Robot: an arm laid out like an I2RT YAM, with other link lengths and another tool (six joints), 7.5 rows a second.
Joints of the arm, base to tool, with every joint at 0 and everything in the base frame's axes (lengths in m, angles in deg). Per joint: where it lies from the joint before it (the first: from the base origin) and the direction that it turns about. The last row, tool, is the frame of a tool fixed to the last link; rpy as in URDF.
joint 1: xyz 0 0 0.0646 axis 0 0 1
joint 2: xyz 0.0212 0.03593 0.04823 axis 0 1 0
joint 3: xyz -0.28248 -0.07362 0 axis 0 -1 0
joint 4: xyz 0.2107 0.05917 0.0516 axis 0 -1 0
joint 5: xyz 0.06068 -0.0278 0.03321 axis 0 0 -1
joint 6: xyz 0.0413 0 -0.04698 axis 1 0 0
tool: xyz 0.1 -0.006 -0.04 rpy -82.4 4 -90
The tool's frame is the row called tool.
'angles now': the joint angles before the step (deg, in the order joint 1, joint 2, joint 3, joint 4, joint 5, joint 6). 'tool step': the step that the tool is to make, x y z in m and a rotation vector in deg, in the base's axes. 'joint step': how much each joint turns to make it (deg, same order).
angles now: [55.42, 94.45, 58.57, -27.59, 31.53, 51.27]
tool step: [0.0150, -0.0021, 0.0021, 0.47, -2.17, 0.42]
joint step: [-2.25, -0.01, -0.39, 3.90, 0.04, -3.59]
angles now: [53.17, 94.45, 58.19, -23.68, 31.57, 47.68]
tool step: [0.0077, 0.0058, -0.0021, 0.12, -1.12, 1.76]
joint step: [-0.44, 1.07, 0.01, 3.24, -0.44, -2.71]
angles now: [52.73, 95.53, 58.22, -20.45, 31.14, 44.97]
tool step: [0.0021, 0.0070, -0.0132, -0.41, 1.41, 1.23]
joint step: [-0.07, 2.81, 0.01, 1.99, -1.43, -0.75]
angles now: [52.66, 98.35, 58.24, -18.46, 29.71, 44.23]
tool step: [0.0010, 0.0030, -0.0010, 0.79, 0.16, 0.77]
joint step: [-0.20, 0.17, -0.14, 1.12, -1.03, -0.57]
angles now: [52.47, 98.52, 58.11, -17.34, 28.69, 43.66]
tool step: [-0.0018, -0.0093, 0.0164, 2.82, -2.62, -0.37]
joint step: [-0.68, -5.10, -2.58, 1.56, 0.10, -0.51]
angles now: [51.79, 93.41, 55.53, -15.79, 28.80, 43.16]
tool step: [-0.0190, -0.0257, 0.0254, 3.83, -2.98, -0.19]
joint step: [-0.22, -11.19, -5.44, -0.89, -0.05, 0.00]
